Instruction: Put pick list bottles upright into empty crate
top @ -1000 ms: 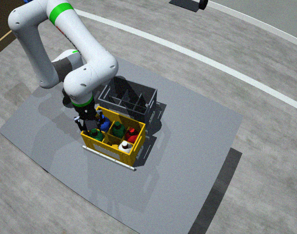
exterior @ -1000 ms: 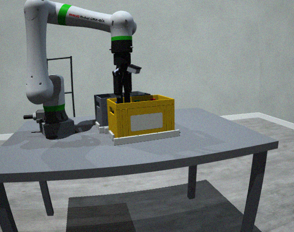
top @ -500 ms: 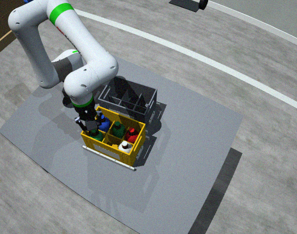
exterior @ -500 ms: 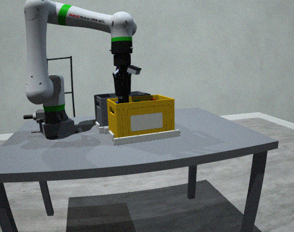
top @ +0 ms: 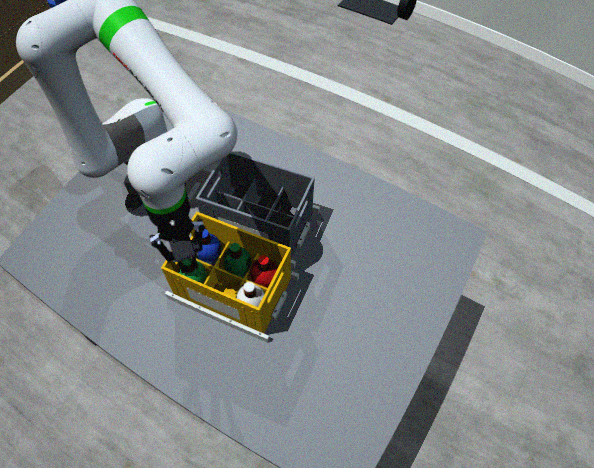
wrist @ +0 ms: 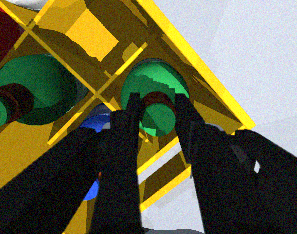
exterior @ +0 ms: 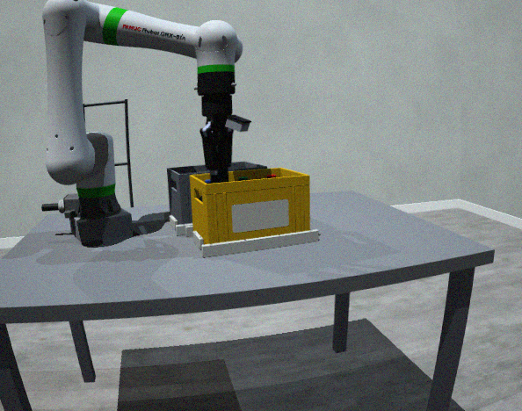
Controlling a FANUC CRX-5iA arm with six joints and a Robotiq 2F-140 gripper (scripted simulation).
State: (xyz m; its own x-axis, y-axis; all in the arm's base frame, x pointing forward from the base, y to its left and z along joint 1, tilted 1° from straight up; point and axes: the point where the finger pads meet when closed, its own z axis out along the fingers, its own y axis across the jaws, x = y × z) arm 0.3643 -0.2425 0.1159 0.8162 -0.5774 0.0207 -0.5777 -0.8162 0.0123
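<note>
My gripper is now 9 cm to the right of the blue bottle, 8 cm above it and 2 cm past it. Also, from my hand: white-labelled bottle (17 cm ahead, 8 cm below, 3 cm to the left); then green bottle (10 cm to the left, 8 cm below, 8 cm ahead); then yellow crate (9 cm below, 8 cm ahead, 6 cm to the left).
</note>
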